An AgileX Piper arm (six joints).
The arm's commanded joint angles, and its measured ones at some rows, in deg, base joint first. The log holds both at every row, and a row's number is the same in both.
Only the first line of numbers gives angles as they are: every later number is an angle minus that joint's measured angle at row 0.
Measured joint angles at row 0: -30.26, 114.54, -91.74, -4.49, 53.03, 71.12
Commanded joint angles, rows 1 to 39: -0.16, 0.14, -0.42, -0.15, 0.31, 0.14; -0.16, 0.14, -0.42, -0.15, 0.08, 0.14; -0.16, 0.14, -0.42, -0.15, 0.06, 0.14; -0.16, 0.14, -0.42, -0.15, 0.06, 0.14; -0.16, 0.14, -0.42, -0.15, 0.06, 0.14; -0.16, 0.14, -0.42, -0.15, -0.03, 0.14; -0.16, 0.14, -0.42, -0.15, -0.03, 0.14; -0.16, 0.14, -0.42, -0.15, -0.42, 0.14; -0.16, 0.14, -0.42, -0.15, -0.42, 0.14; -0.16, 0.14, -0.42, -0.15, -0.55, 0.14; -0.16, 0.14, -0.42, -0.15, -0.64, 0.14; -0.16, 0.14, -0.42, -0.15, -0.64, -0.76; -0.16, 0.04, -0.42, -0.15, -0.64, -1.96; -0.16, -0.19, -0.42, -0.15, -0.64, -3.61; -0.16, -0.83, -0.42, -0.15, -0.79, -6.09; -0.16, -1.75, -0.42, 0.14, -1.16, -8.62; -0.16, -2.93, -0.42, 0.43, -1.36, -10.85; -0.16, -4.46, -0.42, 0.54, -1.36, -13.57; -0.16, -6.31, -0.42, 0.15, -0.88, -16.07; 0.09, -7.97, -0.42, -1.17, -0.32, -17.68; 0.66, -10.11, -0.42, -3.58, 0.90, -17.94; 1.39, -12.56, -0.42, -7.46, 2.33, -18.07; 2.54, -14.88, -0.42, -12.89, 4.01, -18.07; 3.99, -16.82, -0.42, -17.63, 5.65, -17.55; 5.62, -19.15, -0.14, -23.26, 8.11, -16.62; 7.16, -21.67, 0.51, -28.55, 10.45, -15.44; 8.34, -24.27, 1.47, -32.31, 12.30, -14.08; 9.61, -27.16, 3.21, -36.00, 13.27, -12.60; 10.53, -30.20, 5.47, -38.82, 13.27, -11.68; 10.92, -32.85, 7.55, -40.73, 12.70, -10.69; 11.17, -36.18, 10.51, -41.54, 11.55, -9.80; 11.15, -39.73, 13.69, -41.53, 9.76, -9.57; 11.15, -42.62, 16.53, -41.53, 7.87, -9.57; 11.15, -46.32, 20.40, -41.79, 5.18, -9.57; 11.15, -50.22, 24.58, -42.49, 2.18, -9.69; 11.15, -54.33, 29.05, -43.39, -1.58, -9.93; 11.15, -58.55, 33.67, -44.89, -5.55, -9.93; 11.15, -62.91, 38.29, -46.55, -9.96, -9.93; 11.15, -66.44, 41.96, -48.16, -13.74, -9.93
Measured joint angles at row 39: 10.93, -52.76, 28.20, -42.70, 0.44, -10.12
